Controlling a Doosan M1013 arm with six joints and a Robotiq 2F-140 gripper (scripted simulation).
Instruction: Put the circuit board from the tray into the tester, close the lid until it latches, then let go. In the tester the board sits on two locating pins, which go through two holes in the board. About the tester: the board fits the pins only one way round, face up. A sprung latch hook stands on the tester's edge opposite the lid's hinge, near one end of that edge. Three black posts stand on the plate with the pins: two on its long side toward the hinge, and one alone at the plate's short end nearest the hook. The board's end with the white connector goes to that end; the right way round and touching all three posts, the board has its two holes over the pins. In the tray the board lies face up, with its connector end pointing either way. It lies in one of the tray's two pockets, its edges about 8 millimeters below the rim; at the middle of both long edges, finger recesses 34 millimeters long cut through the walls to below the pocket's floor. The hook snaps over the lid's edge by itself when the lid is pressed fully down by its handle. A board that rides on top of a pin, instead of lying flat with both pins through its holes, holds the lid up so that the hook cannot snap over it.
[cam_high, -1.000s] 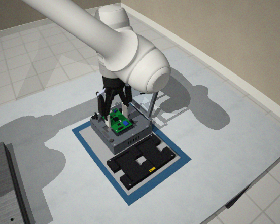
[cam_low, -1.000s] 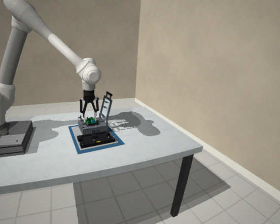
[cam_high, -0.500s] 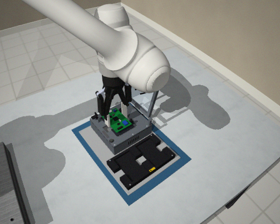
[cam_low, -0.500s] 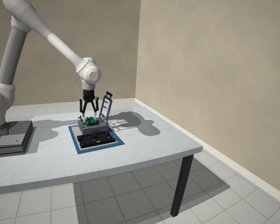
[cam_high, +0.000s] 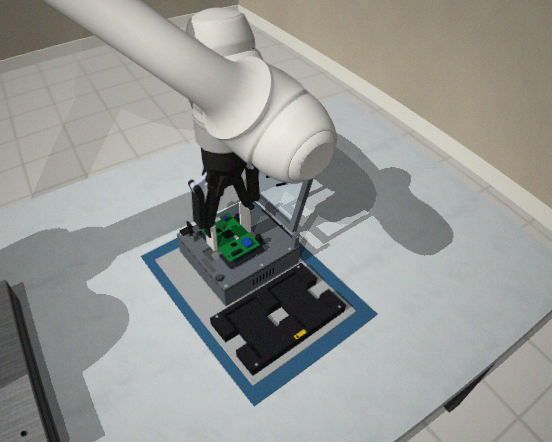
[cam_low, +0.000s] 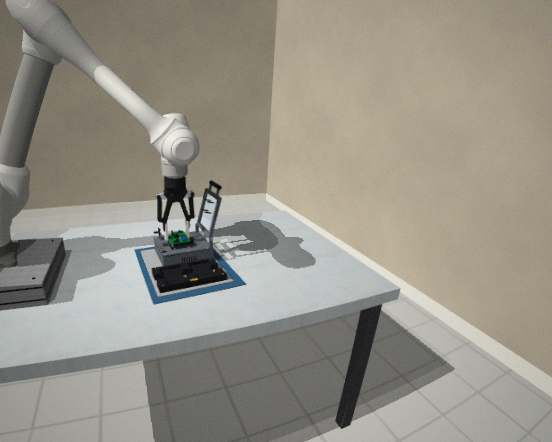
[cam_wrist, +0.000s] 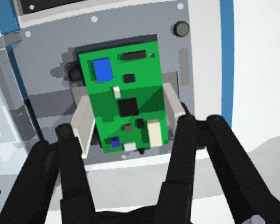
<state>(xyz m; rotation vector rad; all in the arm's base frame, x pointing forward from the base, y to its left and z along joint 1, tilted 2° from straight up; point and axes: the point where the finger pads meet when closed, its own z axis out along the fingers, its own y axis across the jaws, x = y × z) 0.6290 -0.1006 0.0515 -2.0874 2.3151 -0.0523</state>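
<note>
Now: hand 2 cm above the green circuit board. Round my hand: latch hook: 6 cm to the left, 5 cm behind, 2 cm below; then tester lid: 13 cm ahead, 8 cm above, 1 cm to the right.
</note>
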